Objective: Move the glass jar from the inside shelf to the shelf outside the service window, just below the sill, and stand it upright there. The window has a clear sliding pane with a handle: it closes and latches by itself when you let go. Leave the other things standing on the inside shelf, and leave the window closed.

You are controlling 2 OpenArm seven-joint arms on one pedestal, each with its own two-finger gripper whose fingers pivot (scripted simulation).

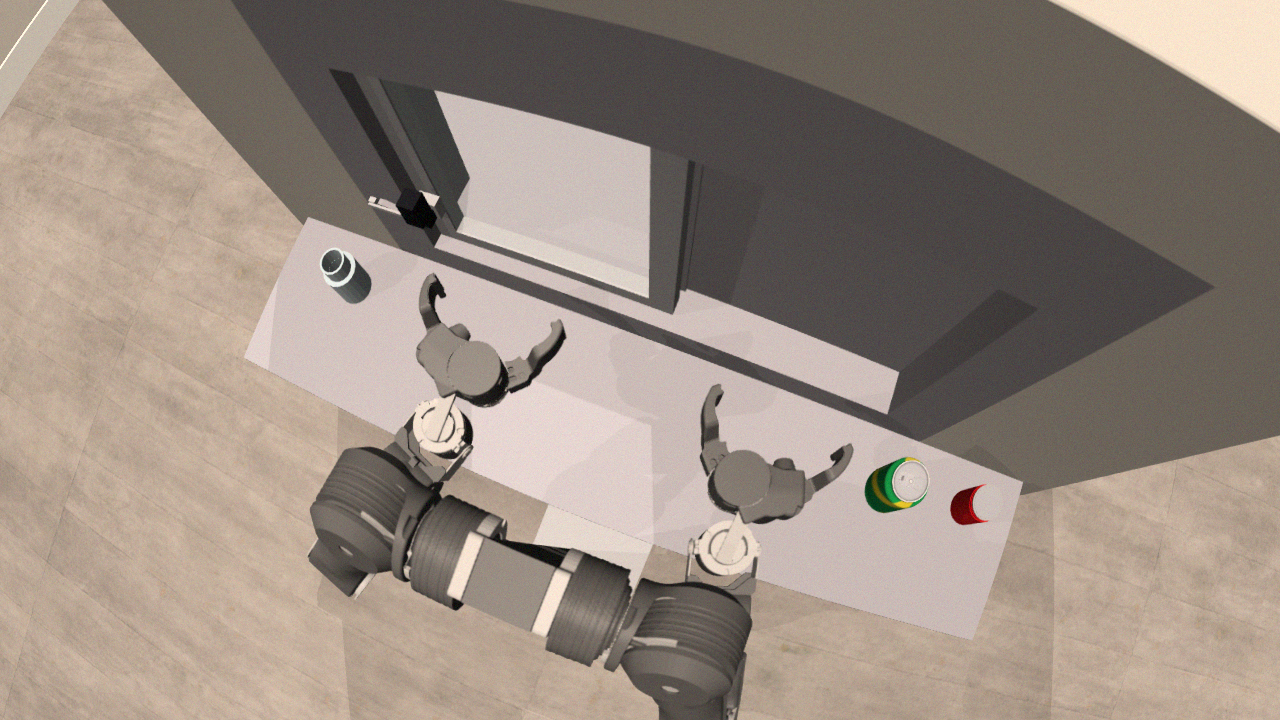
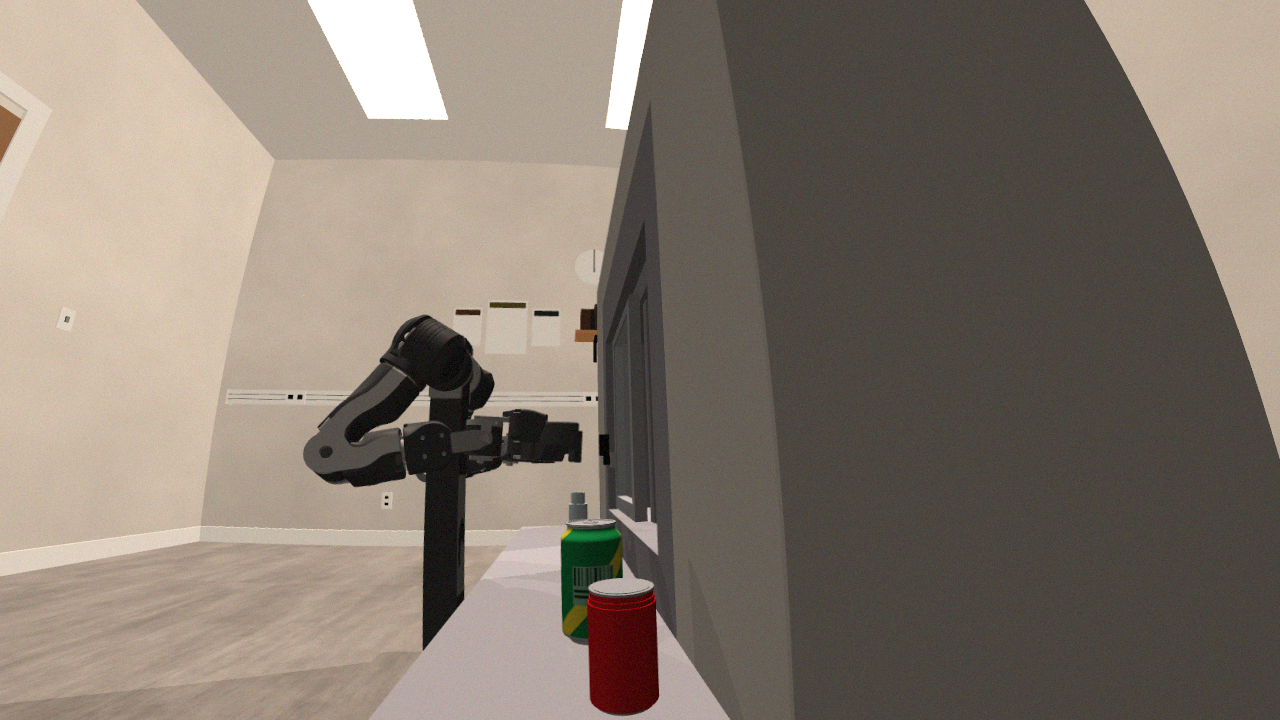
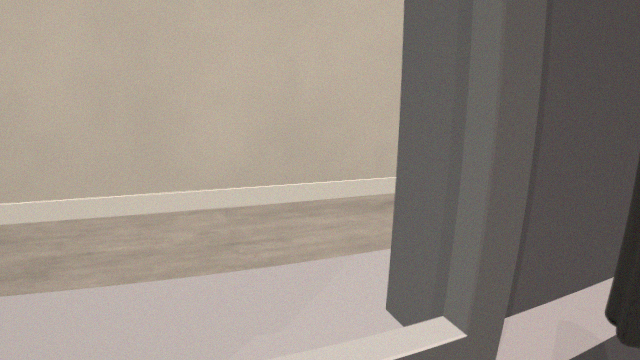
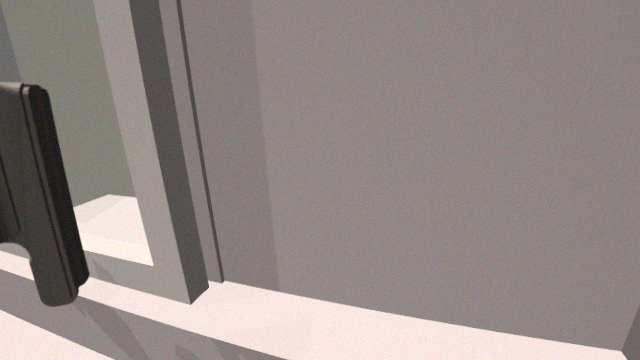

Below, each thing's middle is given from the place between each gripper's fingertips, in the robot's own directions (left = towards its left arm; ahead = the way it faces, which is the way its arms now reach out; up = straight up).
The red can point(image 2: 622, 627) lies 34 cm to the right of my right hand point(image 1: 782, 419), 17 cm below it and 1 cm ahead of it. The rest, counted from my right hand: black handle point(image 1: 412, 205) (51 cm to the left, 7 cm ahead, 1 cm above); then glass jar point(image 1: 350, 280) (63 cm to the left, 17 cm below).
Right now my left hand point(image 1: 497, 302) is 6 cm short of the black handle and 18 cm to the right of it. Round my left hand: glass jar: 1 cm behind, 29 cm to the left, 18 cm below; then red can: 67 cm to the right, 18 cm below.
